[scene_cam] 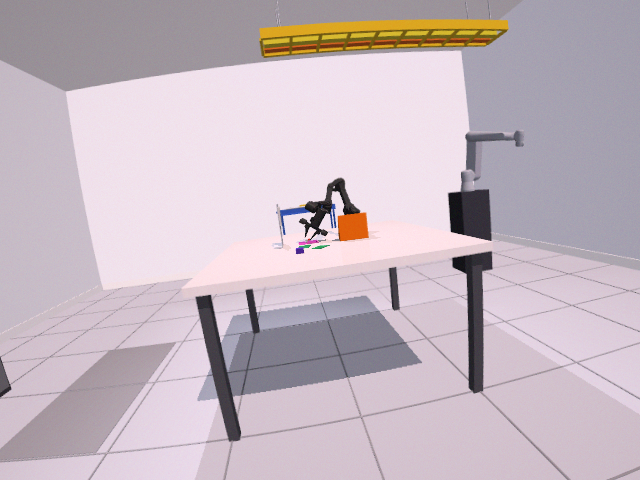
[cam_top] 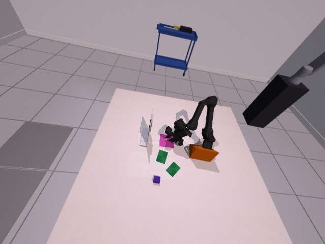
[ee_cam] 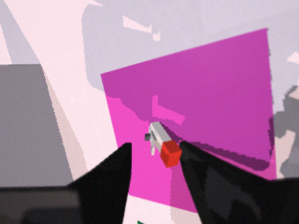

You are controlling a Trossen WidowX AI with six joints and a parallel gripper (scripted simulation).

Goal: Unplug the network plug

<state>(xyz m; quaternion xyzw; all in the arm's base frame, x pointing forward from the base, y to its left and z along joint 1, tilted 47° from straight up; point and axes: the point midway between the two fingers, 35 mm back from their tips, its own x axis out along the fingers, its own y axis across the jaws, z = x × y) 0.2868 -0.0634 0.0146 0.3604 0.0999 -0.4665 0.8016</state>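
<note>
Right now the network plug is 1 cm below my gripper tip. The rest, counted from my gripper tip: magenta marked square (2 cm below); upright grey panel (16 cm ahead, 1 cm to the left, 10 cm above).
</note>
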